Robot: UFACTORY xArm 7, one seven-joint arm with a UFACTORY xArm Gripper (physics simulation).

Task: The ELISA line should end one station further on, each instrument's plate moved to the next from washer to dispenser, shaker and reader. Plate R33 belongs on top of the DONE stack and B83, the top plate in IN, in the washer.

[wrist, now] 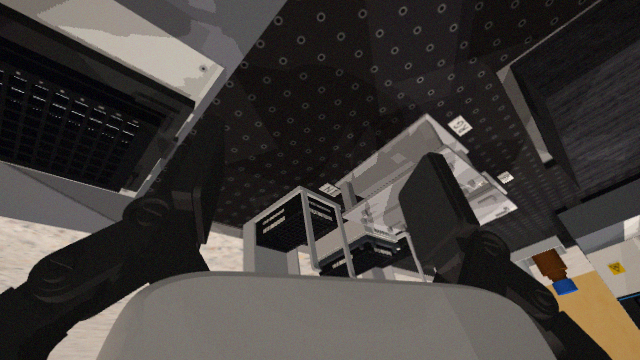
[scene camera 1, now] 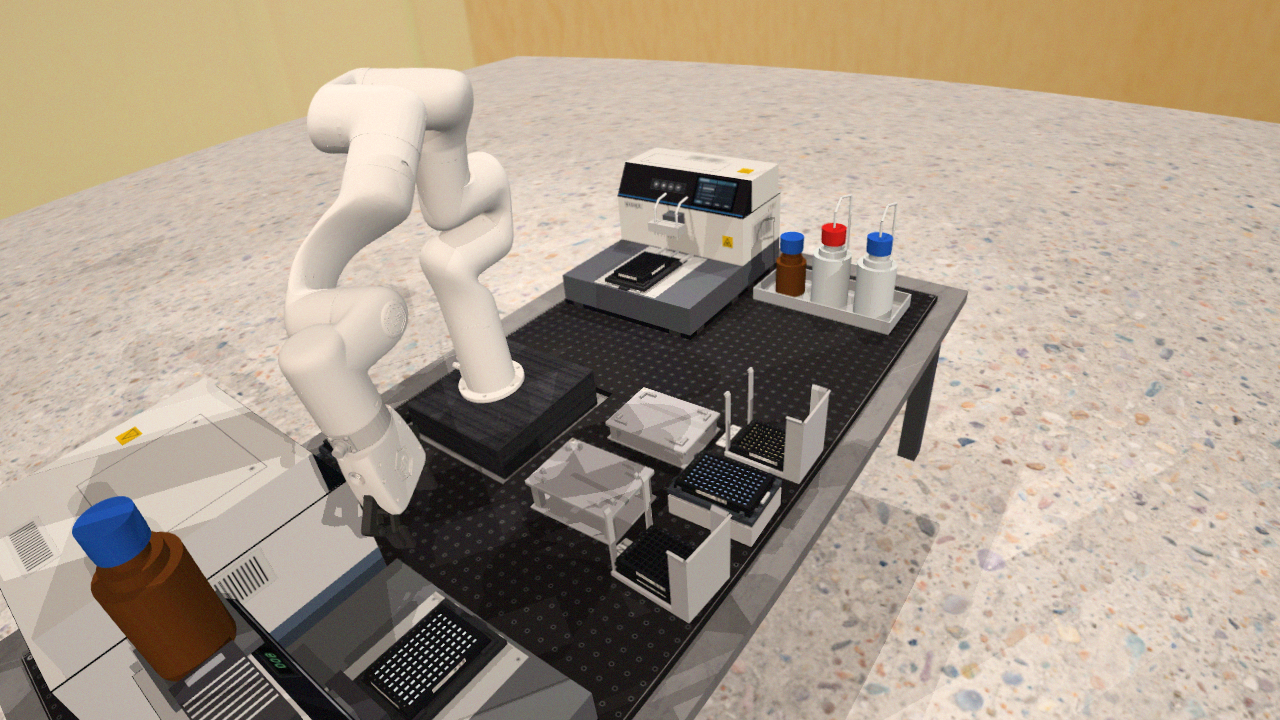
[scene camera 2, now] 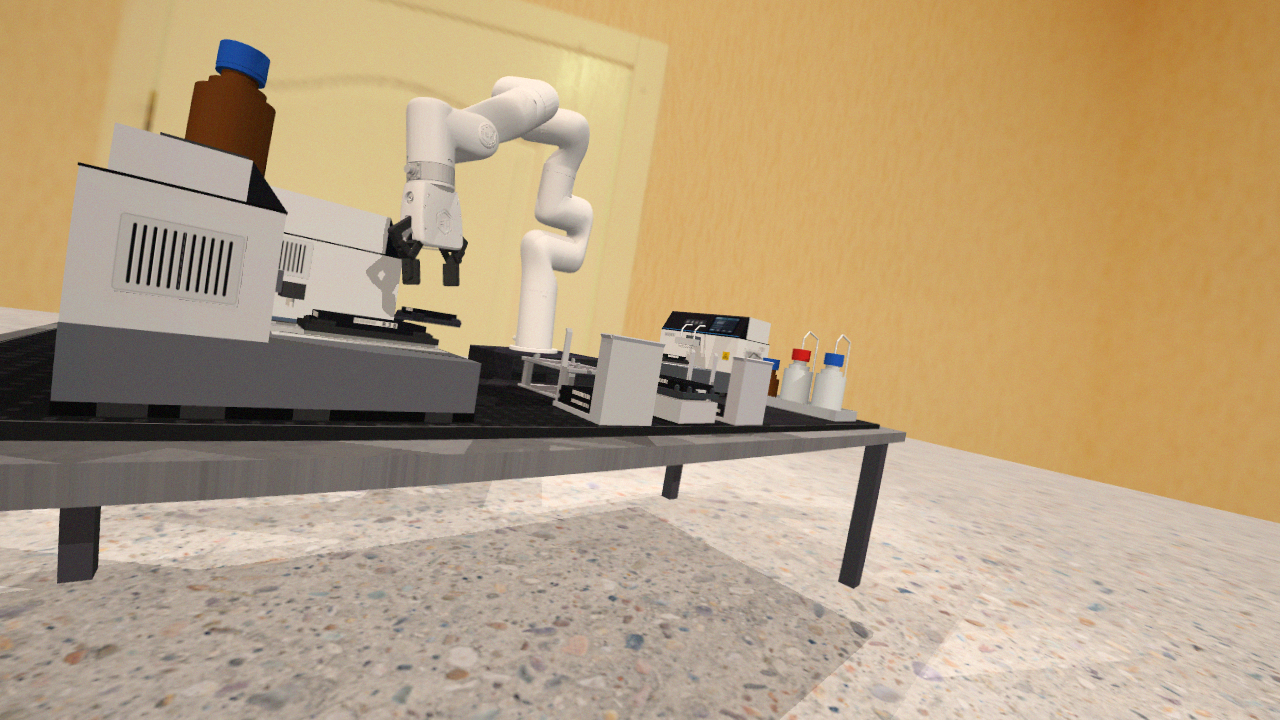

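Where they show: gripper, fingertip midpoint: (wrist: 323, 160) (scene camera 1: 417, 515) (scene camera 2: 432, 285); arm's base, origin of the base link: (scene camera 1: 492, 382) (scene camera 2: 533, 351).
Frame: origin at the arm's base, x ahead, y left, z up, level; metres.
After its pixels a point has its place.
Observation:
My gripper (scene camera 1: 383, 528) (scene camera 2: 431, 273) {x 0.242, y -0.378, z 0.104 m} (wrist: 323, 160) {x 0.242, y -0.378, z 0.104 m} is open and empty, pointing down beside the large white reader (scene camera 1: 268, 528) {x 0.142, y -0.520, z 0.154 m}. Below it in the scene camera 2 view, a dark plate (scene camera 2: 429, 315) {x 0.056, y -0.304, z 0.051 m} lies on a carrier at the reader. Another black plate (scene camera 1: 429, 658) {x 0.365, y -0.499, z 0.038 m} (scene camera 2: 358, 320) {x 0.398, y -0.521, z 0.035 m} (wrist: 75, 135) {x 0.358, y -0.474, z 0.034 m} lies on the near instrument topped by the amber bottle. The blue-tinted plate (scene camera 1: 726, 480) {x 0.513, y -0.041, z 0.008 m} (wrist: 365, 250) {x 0.453, y -0.079, z 0.008 m} sits on the shaker. Black plates (scene camera 1: 657, 555) {x 0.482, y -0.191, z -0.024 m} (wrist: 282, 225) {x 0.488, y -0.221, z -0.025 m} stand in the IN rack (scene camera 1: 702, 573) {x 0.567, y -0.215, z 0.014 m} (scene camera 2: 631, 380) {x 0.568, y -0.204, z 0.008 m}. A plate (scene camera 1: 760, 443) {x 0.502, y 0.110, z -0.039 m} is in the far DONE rack (scene camera 1: 807, 434) {x 0.591, y 0.084, z 0.033 m}. The washer plate (scene camera 1: 646, 268) {x 0.062, y 0.461, z 0.044 m} lies on its carrier. Plate labels are unreadable.
Two clear-topped nests (scene camera 1: 590, 483) {x 0.331, y -0.136, z 0.001 m} (scene camera 1: 662, 420) {x 0.334, y 0.070, z -0.020 m} stand between the black arm base (scene camera 1: 501, 420) {x 0.095, y -0.079, z -0.003 m} and the racks. The amber bottle (scene camera 1: 161, 600) {x 0.282, y -0.672, z 0.275 m} (scene camera 2: 230, 116) {x 0.282, y -0.671, z 0.255 m} rises beside the arm. The washer (scene camera 1: 698, 214) {x 0.114, y 0.619, z 0.125 m} and a bottle tray (scene camera 1: 832, 308) {x 0.461, y 0.590, z -0.031 m} stand at the far end.

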